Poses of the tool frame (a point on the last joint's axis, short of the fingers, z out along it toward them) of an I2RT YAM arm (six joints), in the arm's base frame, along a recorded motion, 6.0 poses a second.
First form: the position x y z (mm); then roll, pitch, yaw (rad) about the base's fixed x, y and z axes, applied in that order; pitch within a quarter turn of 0, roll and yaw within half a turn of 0.
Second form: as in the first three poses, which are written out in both.
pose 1, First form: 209.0, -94.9, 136.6, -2.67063, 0.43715, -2.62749
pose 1, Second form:
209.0, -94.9, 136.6
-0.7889, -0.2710, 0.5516
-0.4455, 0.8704, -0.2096
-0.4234, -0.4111, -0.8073

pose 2, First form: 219.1, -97.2, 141.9, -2.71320, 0.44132, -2.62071
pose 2, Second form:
219.1, -97.2, 141.9
-0.7843, -0.2988, 0.5437
-0.4500, 0.8773, -0.1670
-0.4271, -0.3756, -0.8225

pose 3, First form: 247.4, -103.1, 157.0, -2.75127, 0.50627, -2.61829
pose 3, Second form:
247.4, -103.1, 157.0
-0.7575, -0.3023, 0.5786
-0.4371, 0.8932, -0.1055
-0.4849, -0.3328, -0.8088

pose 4, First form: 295.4, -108.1, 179.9, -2.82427, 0.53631, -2.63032
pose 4, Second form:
295.4, -108.1, 179.9
-0.7497, -0.3258, 0.5760
-0.4206, 0.9066, -0.0346
-0.5110, -0.2682, -0.8167

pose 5, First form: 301.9, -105.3, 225.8, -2.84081, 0.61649, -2.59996
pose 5, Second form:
301.9, -105.3, 225.8
-0.6991, -0.3456, 0.6259
-0.4206, 0.9067, 0.0308
-0.5782, -0.2417, -0.7793

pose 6, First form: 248.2, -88.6, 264.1, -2.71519, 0.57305, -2.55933
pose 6, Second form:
248.2, -88.6, 264.1
-0.7018, -0.3134, 0.6397
-0.4621, 0.8838, -0.0740
-0.5422, -0.3475, -0.7650

